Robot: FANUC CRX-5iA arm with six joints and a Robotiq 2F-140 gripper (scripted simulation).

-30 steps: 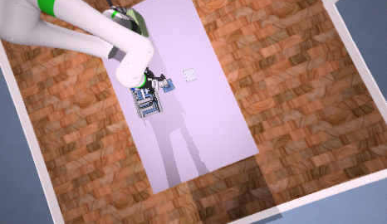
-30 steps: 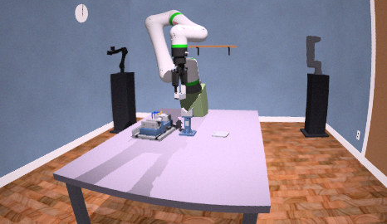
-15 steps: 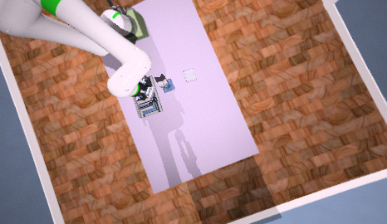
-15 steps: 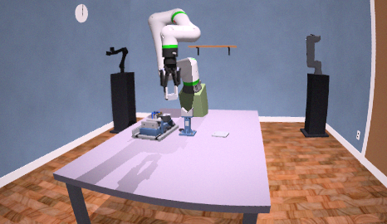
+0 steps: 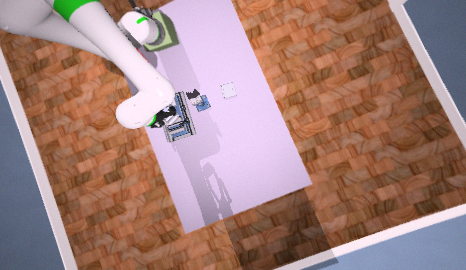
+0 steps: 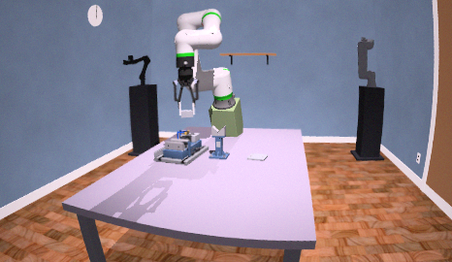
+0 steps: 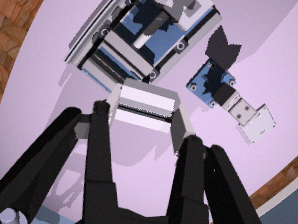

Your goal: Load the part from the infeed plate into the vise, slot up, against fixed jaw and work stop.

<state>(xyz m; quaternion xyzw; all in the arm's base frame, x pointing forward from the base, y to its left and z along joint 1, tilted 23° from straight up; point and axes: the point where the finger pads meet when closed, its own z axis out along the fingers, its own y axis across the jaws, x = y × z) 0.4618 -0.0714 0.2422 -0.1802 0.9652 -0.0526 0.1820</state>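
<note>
The air cylinder rod lies 180 mm below my hand, 70 mm behind it and 50 mm to the right of it. Also, from my hand: part (20 mm below).
</note>
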